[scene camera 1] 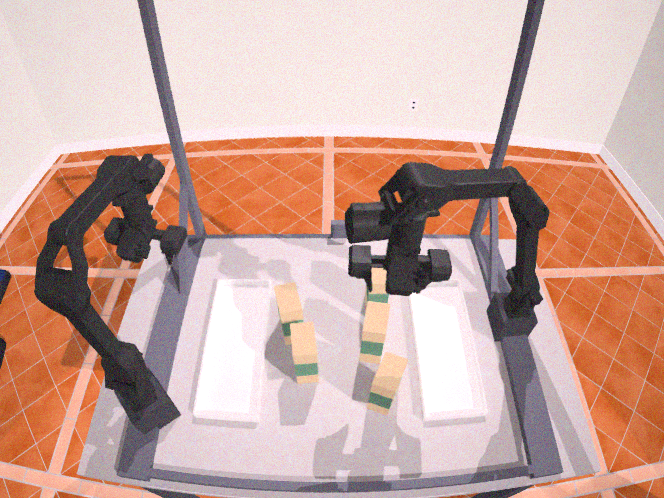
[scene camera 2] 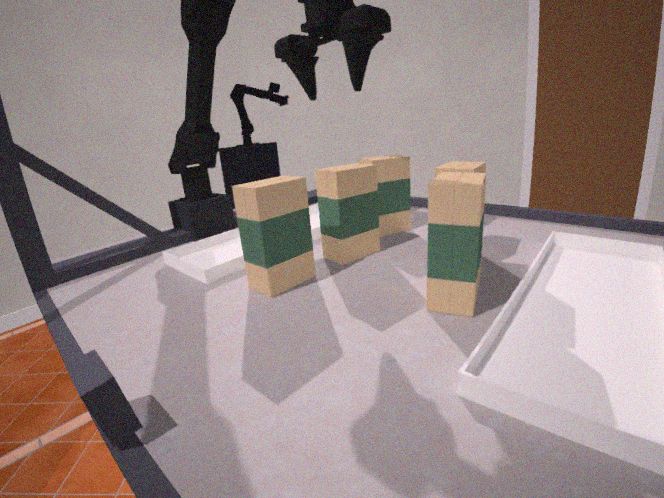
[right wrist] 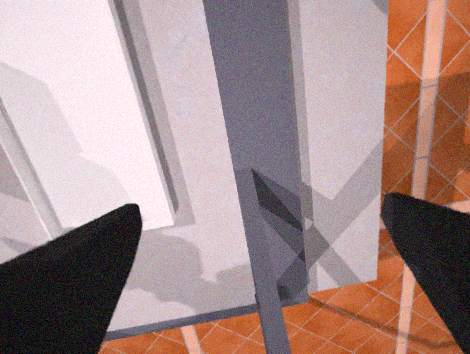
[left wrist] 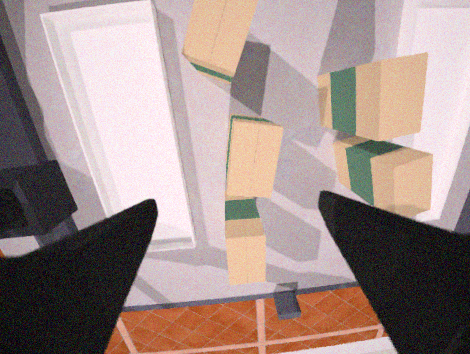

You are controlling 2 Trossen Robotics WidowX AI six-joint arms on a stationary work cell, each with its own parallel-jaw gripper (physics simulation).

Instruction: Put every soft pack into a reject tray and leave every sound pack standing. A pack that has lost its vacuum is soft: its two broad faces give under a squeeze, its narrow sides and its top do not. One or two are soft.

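Places are measured from the left arm's base along level axes (x ahead, y left, z up), in centimetres.
Pixels of known places: left gripper, fingertip midpoint: [scene camera 2: 334,95] [left wrist: 238,202]; right gripper, fingertip midpoint: [scene camera 1: 153,260] [right wrist: 261,209]; left arm's base, link origin: [scene camera 1: 516,307] [scene camera 2: 198,198] [left wrist: 0,210]; right arm's base, link origin: [scene camera 1: 140,395].
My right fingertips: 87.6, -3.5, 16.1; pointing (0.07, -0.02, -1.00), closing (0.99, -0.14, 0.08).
Observation:
Ahead of a thing's pixels: the offset from my right fingertips to its top centre, as dx, dy, dz.
Five tan packs with green bands stand upright. Two stand at left in scene camera 1: the rear pack @(-30.3, +2.4, -10.0) [scene camera 1: 288,302] [scene camera 2: 454,246] [left wrist: 412,182] and the front pack @(-35.3, +13.2, -10.0) [scene camera 1: 304,340] [left wrist: 400,97]. Three stand at right: the rear pack @(-51.7, -5.2, -10.0) [scene camera 1: 378,280] [scene camera 2: 276,235] [left wrist: 245,255], the middle pack @(-49.8, +8.2, -10.0) [scene camera 1: 376,320] [scene camera 2: 348,214] [left wrist: 254,157] and the front pack @(-51.6, +21.6, -10.0) [scene camera 1: 389,372] [scene camera 2: 395,195] [left wrist: 220,32]. My left gripper [scene camera 1: 399,276] [scene camera 2: 335,94] [left wrist: 238,202] is open and empty, high above the right row's rear part. My right gripper [scene camera 1: 175,276] [right wrist: 261,209] is open and empty, beyond the left tray. Softness does not show.
A white tray @(-16.3, +7.4, -21.8) [scene camera 1: 202,375] [scene camera 2: 536,412] lies left of the packs in scene camera 1, and another white tray @(-68.3, +8.4, -21.8) [scene camera 1: 480,375] [left wrist: 75,120] lies right of them. Both are empty where visible. Frame posts [scene camera 1: 168,107] [scene camera 1: 517,91] rise at the table's sides.

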